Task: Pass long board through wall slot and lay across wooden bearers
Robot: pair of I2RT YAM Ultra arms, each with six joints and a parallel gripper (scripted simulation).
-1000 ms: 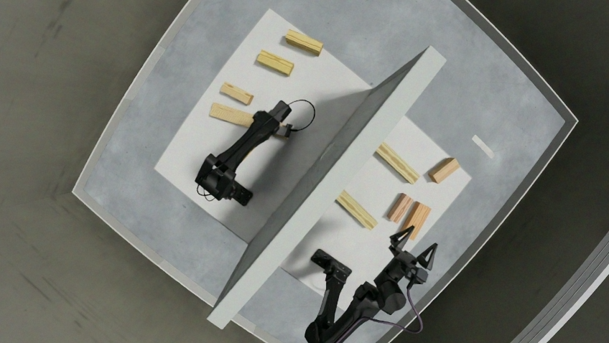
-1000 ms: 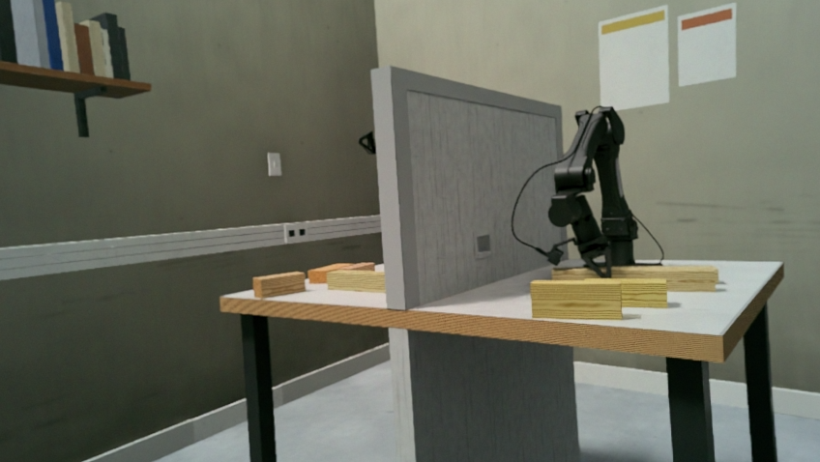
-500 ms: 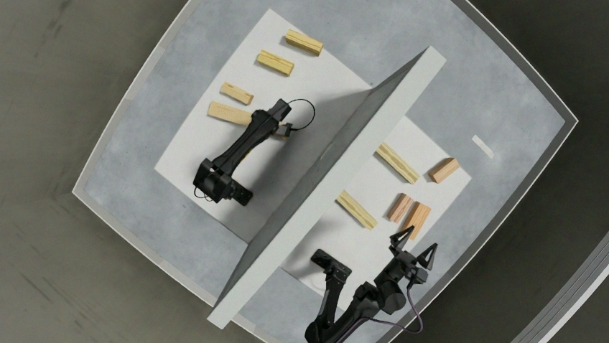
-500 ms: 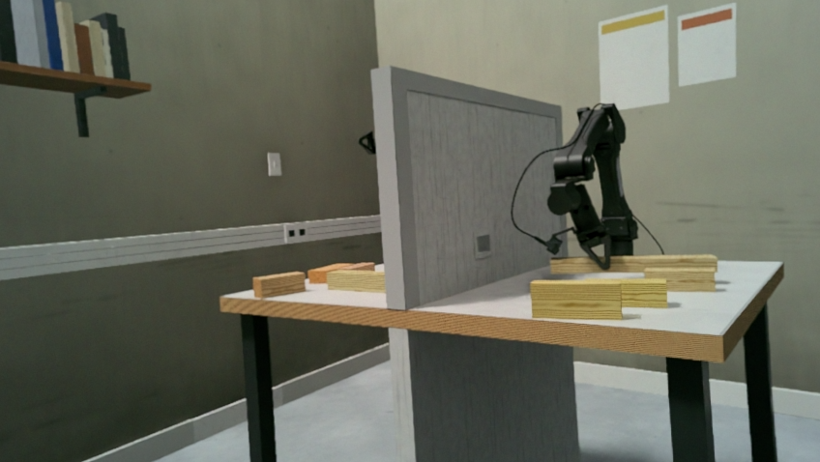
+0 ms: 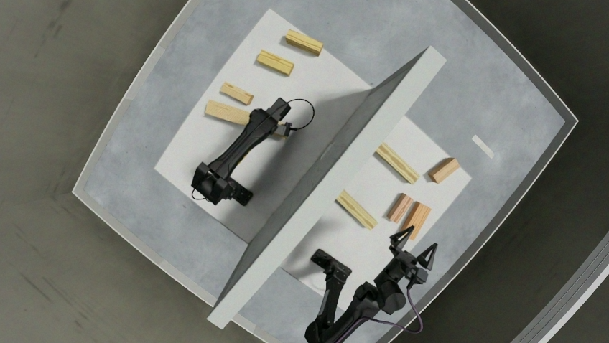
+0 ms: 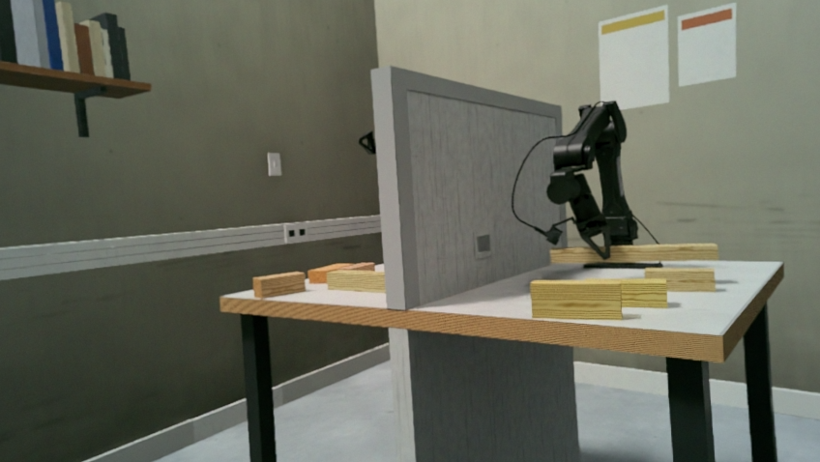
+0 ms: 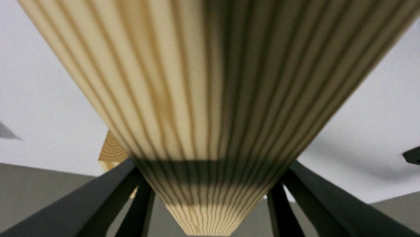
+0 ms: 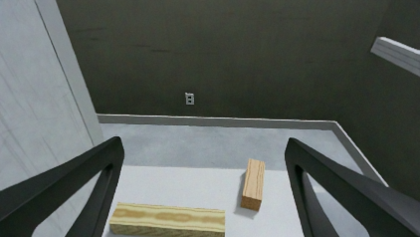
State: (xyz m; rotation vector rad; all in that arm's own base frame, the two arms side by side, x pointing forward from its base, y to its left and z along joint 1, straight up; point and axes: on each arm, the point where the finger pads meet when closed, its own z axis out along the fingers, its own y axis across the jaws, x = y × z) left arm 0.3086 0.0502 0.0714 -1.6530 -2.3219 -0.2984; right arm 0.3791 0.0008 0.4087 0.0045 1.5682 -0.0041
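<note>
Right now my left hand is 20 mm past the long board and 50 mm to the right of it. Round my left hand: offcut 360 mm ahead, 740 mm to the right, 50 mm below; wooden bearer 240 mm ahead, 540 mm to the right, 50 mm below.
</note>
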